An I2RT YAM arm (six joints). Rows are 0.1 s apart.
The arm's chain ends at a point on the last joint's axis. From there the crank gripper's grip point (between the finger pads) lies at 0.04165 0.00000 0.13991 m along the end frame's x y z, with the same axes.
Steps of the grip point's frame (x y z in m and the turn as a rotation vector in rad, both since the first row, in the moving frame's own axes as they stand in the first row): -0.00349 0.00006 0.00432 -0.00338 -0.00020 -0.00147; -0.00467 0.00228 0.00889 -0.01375 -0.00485 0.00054; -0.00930 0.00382 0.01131 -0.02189 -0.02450 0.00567; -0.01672 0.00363 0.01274 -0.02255 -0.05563 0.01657; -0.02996 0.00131 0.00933 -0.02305 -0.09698 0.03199; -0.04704 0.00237 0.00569 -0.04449 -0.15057 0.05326; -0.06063 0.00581 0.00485 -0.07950 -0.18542 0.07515; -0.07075 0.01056 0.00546 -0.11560 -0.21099 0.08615; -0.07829 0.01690 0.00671 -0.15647 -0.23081 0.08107
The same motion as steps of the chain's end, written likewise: -0.00346 -0.00035 0.00431 -0.00338 -0.00020 -0.00147; -0.00399 0.00033 0.00870 -0.01375 -0.00485 0.00054; -0.00585 0.00052 0.01037 -0.02189 -0.02450 0.00567; -0.00885 -0.00017 0.01068 -0.02255 -0.05563 0.01657; -0.01615 -0.00307 0.00601 -0.02305 -0.09698 0.03199; -0.02537 -0.00561 0.00122 -0.04449 -0.15057 0.05326; -0.03364 -0.00767 0.00015 -0.07950 -0.18542 0.07515; -0.03978 -0.00823 0.00100 -0.11560 -0.21099 0.08615; -0.04433 -0.00746 0.00289 -0.15647 -0.23081 0.08107
